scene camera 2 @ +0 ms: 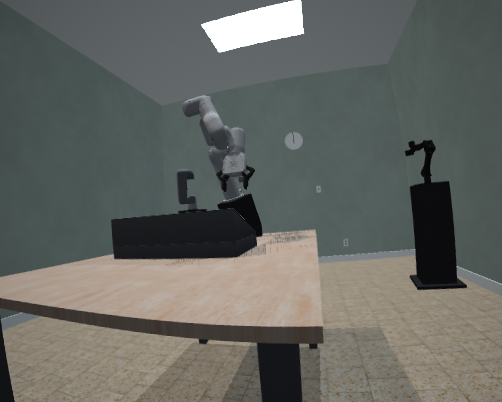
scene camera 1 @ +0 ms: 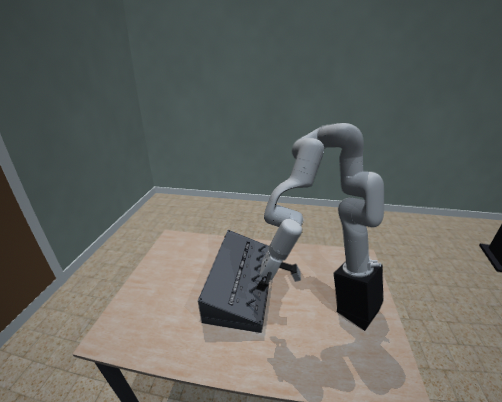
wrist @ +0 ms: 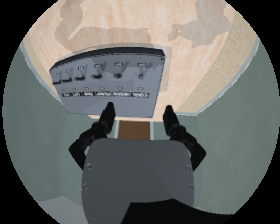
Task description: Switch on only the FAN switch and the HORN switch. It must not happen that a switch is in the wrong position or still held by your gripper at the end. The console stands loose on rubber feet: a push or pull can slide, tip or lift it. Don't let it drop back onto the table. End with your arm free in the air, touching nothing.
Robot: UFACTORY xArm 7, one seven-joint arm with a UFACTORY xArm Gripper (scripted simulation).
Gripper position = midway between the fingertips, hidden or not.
Note:
In view: my gripper (scene camera 1: 261, 280) and a console (scene camera 2: 223, 233).
The console is seen too in scene camera 1 (scene camera 1: 224, 301) and in the wrist view (wrist: 130, 77). My gripper also shows in the wrist view (wrist: 139, 109).

